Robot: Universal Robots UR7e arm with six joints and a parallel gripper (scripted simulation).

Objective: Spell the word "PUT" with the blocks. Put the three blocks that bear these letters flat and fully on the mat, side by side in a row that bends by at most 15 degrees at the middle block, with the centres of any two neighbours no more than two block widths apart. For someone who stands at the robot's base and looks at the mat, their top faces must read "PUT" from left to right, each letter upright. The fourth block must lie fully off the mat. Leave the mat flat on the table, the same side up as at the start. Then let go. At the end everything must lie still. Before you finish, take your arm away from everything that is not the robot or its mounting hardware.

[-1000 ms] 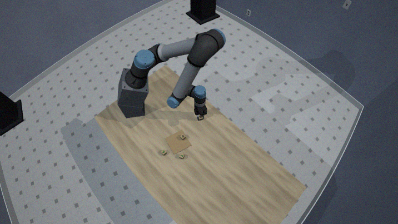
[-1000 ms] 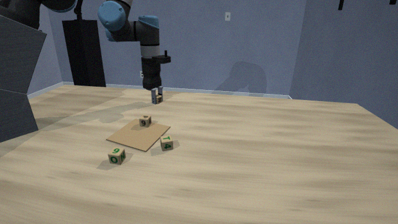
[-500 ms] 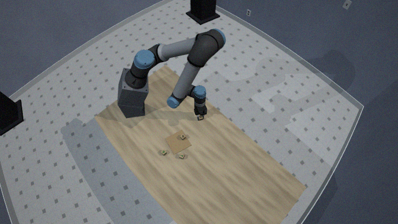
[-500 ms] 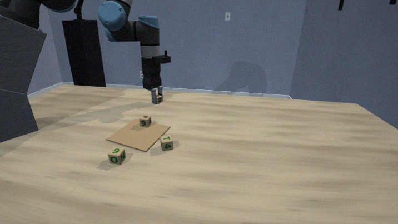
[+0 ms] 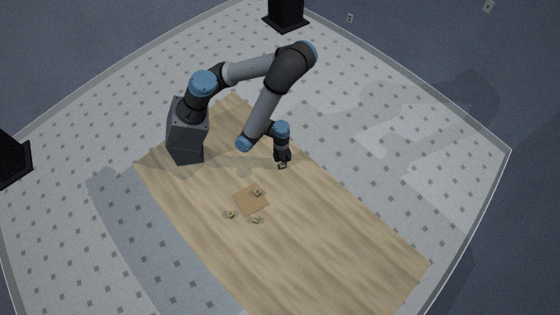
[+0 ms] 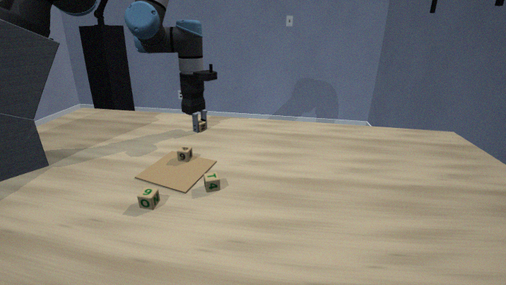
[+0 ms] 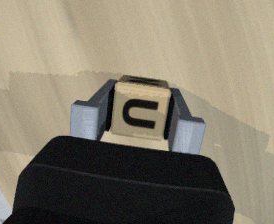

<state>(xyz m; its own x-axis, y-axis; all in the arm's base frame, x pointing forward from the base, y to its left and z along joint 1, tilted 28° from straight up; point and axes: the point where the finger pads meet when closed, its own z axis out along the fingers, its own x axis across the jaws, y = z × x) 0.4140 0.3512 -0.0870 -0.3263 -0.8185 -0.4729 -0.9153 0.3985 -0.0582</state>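
My hand is 6 cm short of the tan mat, 24 cm to the left of it and 2 cm above it. The rest, counted from my hand: U block: right at my hand; then P block: 5 cm ahead, 19 cm to the right; then T block: 16 cm ahead, 28 cm to the right.
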